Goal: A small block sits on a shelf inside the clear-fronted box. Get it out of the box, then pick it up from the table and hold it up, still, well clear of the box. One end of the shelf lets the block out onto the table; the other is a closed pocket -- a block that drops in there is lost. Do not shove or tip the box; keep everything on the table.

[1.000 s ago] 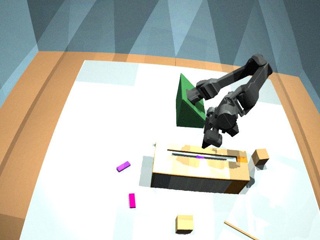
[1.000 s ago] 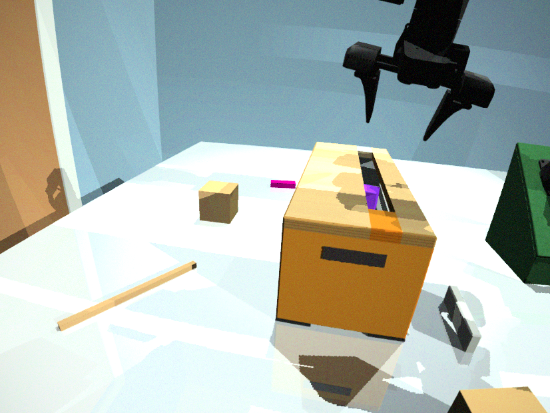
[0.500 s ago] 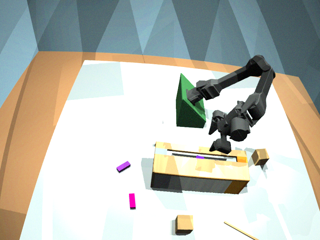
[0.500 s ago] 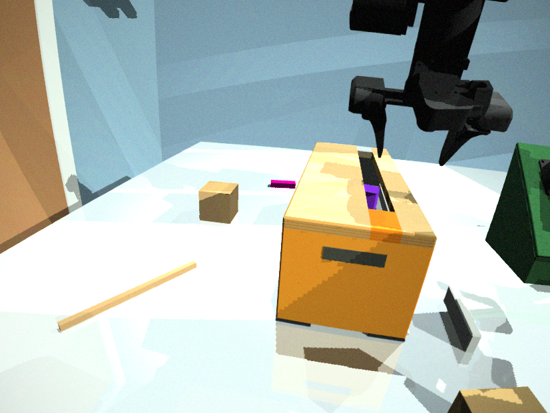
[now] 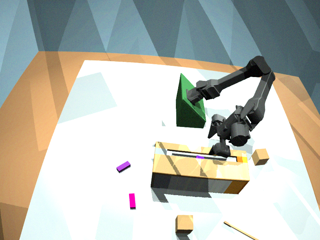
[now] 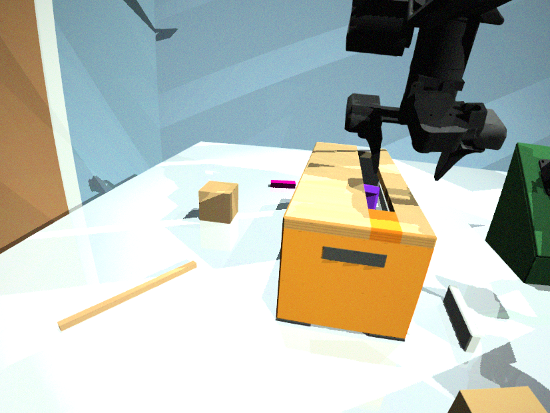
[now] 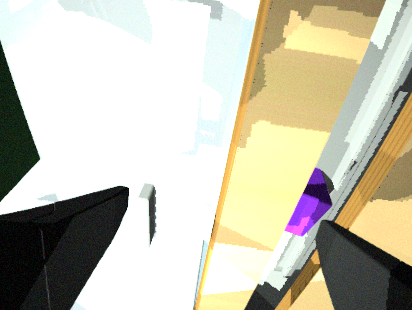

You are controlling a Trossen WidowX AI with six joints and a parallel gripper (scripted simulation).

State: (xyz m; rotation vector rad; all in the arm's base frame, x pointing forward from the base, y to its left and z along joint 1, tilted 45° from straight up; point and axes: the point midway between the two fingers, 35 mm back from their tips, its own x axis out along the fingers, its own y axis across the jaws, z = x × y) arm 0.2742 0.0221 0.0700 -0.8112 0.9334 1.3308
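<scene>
The purple block lies 4 cm ahead of my gripper tip, 3 cm to the right of it and 5 cm below it. The rest, counted from my gripper tip: wooden box (3 cm ahead, 3 cm to the right, 7 cm below); then wooden stick (33 cm ahead, 15 cm to the left, 13 cm below).
</scene>
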